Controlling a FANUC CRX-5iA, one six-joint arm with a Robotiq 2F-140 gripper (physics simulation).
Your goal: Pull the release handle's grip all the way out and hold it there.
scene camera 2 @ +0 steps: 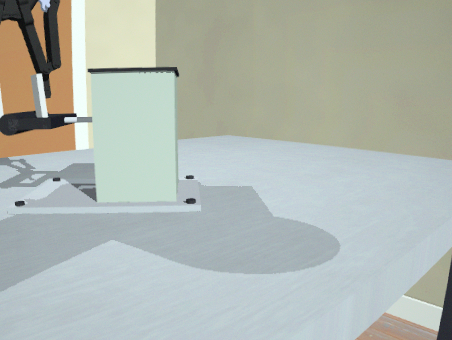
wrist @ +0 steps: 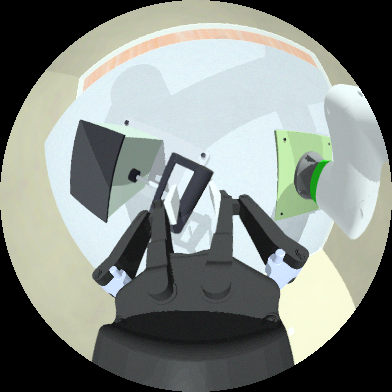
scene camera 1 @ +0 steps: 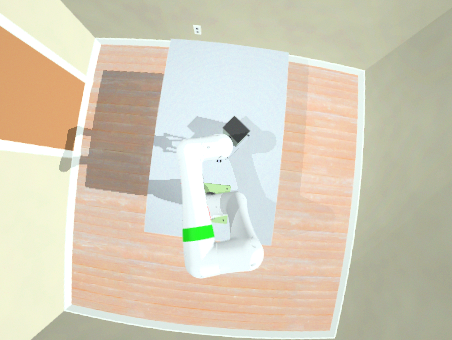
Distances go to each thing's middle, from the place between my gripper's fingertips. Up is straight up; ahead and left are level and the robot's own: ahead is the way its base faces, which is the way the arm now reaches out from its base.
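The light base plate [wrist: 171, 143] is 9 cm below my hand, 3 cm to the right of it and 11 cm ahead of it.
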